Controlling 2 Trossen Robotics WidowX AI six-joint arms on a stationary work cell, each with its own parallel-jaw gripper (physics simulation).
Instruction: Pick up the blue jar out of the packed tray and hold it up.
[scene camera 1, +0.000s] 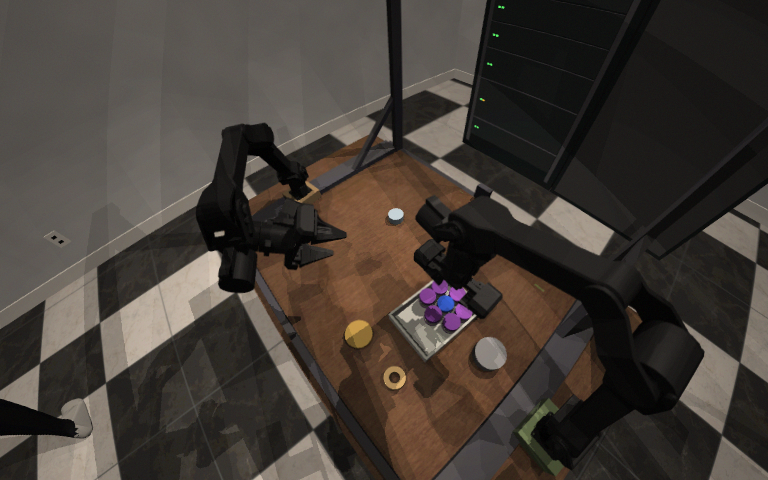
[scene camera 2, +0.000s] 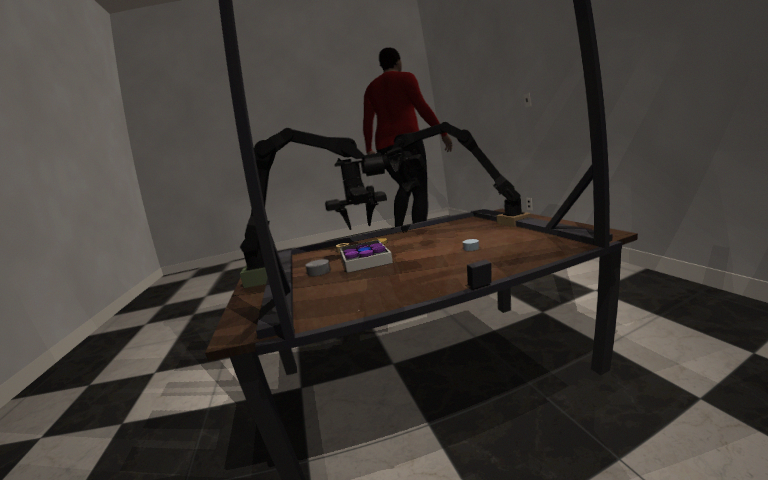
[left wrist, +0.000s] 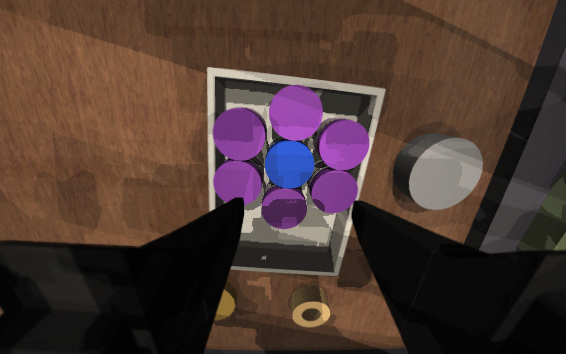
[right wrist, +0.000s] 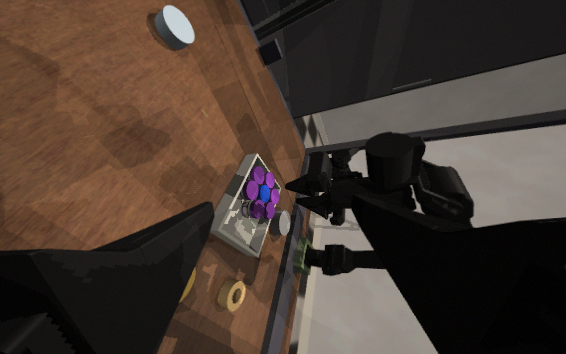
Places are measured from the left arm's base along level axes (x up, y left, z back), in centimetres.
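Where they show: left gripper, fingertip midpoint: (scene camera 1: 449, 292) (scene camera 2: 360, 228) (left wrist: 298, 207) (right wrist: 290, 194); right gripper, fingertip midpoint: (scene camera 1: 339, 244) (scene camera 2: 401, 182) (right wrist: 283, 204); left arm's base at its link origin: (scene camera 1: 552, 435) (scene camera 2: 257, 266) (right wrist: 308, 256); right arm's base at its link origin: (scene camera 1: 300, 191) (scene camera 2: 513, 214).
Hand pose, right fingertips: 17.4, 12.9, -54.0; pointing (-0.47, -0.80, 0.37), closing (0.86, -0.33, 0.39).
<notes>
Things, the pixels of their top centre, and the offset from my right fingertips, as dx, dy, dz.
- blue jar at its top centre: (left wrist: 289, 165) (right wrist: 265, 193) (scene camera 1: 445, 303) (scene camera 2: 364, 248) -17.9, -15.4, +19.0
- white-rimmed tray at its top centre: (left wrist: 285, 192) (right wrist: 258, 203) (scene camera 1: 436, 311) (scene camera 2: 363, 249) -18.8, -12.5, +19.0
- grey cylinder at its top centre: (left wrist: 446, 176) (scene camera 1: 491, 352) (right wrist: 285, 222) (scene camera 2: 317, 262) -19.4, -15.9, +34.5
- yellow disc at its top centre: (left wrist: 208, 303) (scene camera 1: 358, 333) -21.1, +6.1, +11.2
- tan ring at its top centre: (left wrist: 311, 315) (right wrist: 236, 295) (scene camera 1: 394, 377) -19.9, +5.1, +24.9
- pale cylinder at its top centre: (right wrist: 180, 25) (scene camera 2: 470, 241) (scene camera 1: 395, 213) -20.0, -24.4, -13.6
- black block at its top centre: (scene camera 2: 478, 263) (scene camera 1: 484, 187) (right wrist: 279, 48) -16.6, -53.5, -2.0
The blue jar (scene camera 1: 445, 303) (scene camera 2: 364, 249) (left wrist: 289, 164) (right wrist: 265, 193) stands in the white-rimmed tray (scene camera 1: 407, 337) (scene camera 2: 367, 262) (left wrist: 210, 100) (right wrist: 237, 242), ringed closely by several purple jars (scene camera 1: 427, 296) (left wrist: 296, 112). My left gripper (scene camera 2: 360, 226) (left wrist: 298, 207) (right wrist: 290, 194) is partly open and empty, pointing down above the tray. In the left wrist view its fingertips appear lower than the blue jar, one over the tray's left part and one by its right rim. My right gripper (scene camera 1: 338, 243) (right wrist: 283, 204) is open and empty, held left of the tray in scene camera 1.
A grey cylinder (scene camera 1: 490, 353) (scene camera 2: 317, 267) (left wrist: 446, 172) stands beside the tray. A yellow disc (scene camera 1: 358, 333) and a tan ring (scene camera 1: 386, 378) (left wrist: 324, 314) lie near its other end. A pale cylinder (scene camera 1: 395, 215) (scene camera 2: 470, 245) (right wrist: 176, 26) stands farther off. A black block (scene camera 2: 479, 274) is at the table edge.
</notes>
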